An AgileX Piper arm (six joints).
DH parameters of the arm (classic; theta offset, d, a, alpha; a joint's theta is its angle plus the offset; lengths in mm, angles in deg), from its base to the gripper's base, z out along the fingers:
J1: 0 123 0 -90
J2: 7.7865 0 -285.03 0
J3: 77.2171 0 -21.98 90
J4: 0 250.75 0 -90
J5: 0 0 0 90
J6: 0 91 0 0
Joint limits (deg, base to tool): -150..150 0..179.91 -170..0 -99.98..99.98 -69.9..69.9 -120..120
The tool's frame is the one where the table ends.
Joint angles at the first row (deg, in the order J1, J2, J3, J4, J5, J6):
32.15, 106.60, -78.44, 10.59, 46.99, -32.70
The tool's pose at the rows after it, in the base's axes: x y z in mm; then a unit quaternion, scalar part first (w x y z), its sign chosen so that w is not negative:
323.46 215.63 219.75 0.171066 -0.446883 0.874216 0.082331
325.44 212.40 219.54 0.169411 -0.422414 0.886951 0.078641
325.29 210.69 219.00 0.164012 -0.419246 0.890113 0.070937
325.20 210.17 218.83 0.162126 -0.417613 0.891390 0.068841
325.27 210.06 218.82 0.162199 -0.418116 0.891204 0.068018
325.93 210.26 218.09 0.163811 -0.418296 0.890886 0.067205
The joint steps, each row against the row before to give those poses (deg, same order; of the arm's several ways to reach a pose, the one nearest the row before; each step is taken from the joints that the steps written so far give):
-0.24, 0.00, 0.00, -0.08, -0.24, 4.60
-0.37, 0.00, 0.00, -1.15, 0.00, 3.50
0.00, 0.00, 0.00, -1.30, 0.62, 1.25
0.00, 0.00, 0.00, -0.36, 0.21, 0.45
0.00, 0.00, 0.00, -0.12, 0.01, 0.00
0.00, 0.13, 0.00, -0.10, -0.31, 0.00

